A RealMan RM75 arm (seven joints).
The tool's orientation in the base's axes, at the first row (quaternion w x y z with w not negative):
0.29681 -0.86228 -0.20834 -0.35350
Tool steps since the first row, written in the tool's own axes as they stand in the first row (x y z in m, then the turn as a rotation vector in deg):
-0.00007 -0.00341 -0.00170 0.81 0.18 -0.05
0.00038 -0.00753 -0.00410 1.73 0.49 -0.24
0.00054 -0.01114 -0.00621 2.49 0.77 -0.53
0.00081 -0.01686 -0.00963 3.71 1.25 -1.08
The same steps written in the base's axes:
-0.00281 0.00138 0.00217 0.62 -0.04 0.56
-0.00603 0.00290 0.00538 1.31 -0.26 1.23
-0.00900 0.00420 0.00802 1.83 -0.54 1.85
-0.01374 0.00620 0.01227 2.65 -1.08 2.88

